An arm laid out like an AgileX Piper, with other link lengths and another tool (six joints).
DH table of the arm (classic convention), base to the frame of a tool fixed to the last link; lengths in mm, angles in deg. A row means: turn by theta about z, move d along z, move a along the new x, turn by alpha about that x. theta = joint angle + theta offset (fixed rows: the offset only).
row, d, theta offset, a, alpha
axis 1, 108.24, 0, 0, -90
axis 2, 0, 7.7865, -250.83, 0
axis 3, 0, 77.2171, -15.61, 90
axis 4, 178.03, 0, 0, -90
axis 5, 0, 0, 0, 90
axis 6, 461.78, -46.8, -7.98, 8.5
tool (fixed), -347.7, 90, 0, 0
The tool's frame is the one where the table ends.
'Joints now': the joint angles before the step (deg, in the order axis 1, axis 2, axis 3, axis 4, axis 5, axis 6). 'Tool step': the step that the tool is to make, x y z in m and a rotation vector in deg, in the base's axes. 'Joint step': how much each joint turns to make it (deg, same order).
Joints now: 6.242 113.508 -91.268 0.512 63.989 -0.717
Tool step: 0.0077 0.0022 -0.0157 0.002 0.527 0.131
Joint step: 0.230 3.045 -0.189 0.062 -2.333 0.058
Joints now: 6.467 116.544 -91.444 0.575 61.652 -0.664
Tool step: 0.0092 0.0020 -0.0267 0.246 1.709 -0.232
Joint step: -0.006 4.940 -0.043 0.493 -3.227 -0.006
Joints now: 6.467 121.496 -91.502 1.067 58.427 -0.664
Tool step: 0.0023 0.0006 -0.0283 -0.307 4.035 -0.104
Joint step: -0.003 5.180 -0.013 0.180 -1.123 -0.002
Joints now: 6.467 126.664 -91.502 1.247 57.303 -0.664
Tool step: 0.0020 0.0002 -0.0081 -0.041 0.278 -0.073
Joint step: -0.007 1.420 -0.060 0.001 -1.080 0.045
